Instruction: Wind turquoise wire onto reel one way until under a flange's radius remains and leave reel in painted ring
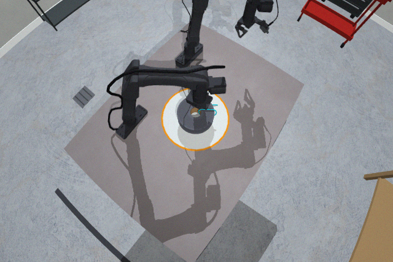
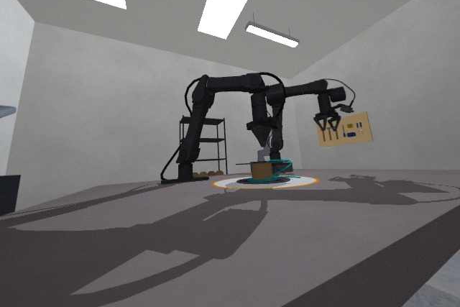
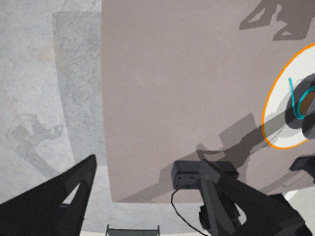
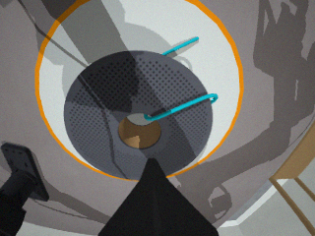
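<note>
My right hand is 10 cm above the reel, 1 cm to the left of it and 1 cm past it. The rest, counted from my right hand: orange painted ring: 13 cm below, 1 cm to the right, 1 cm behind.
</note>
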